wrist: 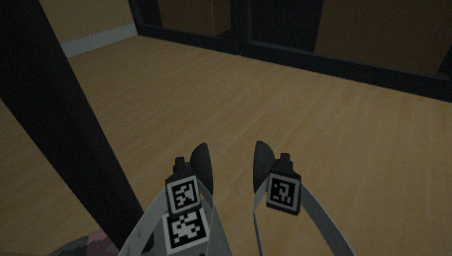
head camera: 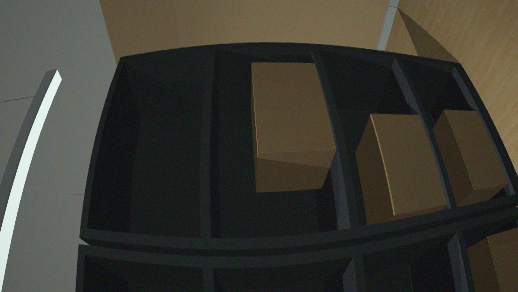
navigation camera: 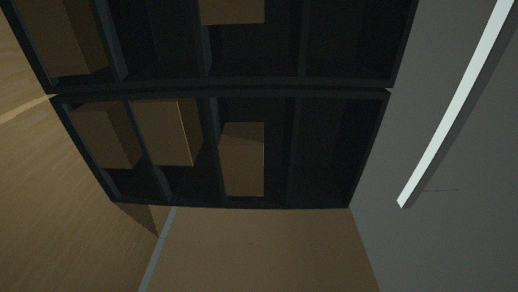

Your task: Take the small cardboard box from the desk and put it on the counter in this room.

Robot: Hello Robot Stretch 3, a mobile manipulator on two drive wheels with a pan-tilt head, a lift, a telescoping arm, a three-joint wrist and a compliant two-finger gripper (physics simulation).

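Observation:
My gripper [wrist: 232, 159] is open and empty in the wrist view, its two dark fingertips apart above the wooden floor. The desk and the counter do not show in the three views, and I cannot identify the small cardboard box of the task. Several brown boxes stand in the compartments of a dark shelf unit, among them one box [head camera: 292, 110] [navigation camera: 244, 165] in the head and navigation views; I cannot tell whether any is the task's box.
The dark shelf unit [head camera: 206, 150] [navigation camera: 250, 89] [wrist: 350, 77] stands by a tan wall and a grey surface with a bright strip [head camera: 44, 110] [navigation camera: 454, 100]. A thick dark bar [wrist: 60, 125] crosses the wrist view's left side. A pink and grey patch [wrist: 97, 243] shows at its bottom.

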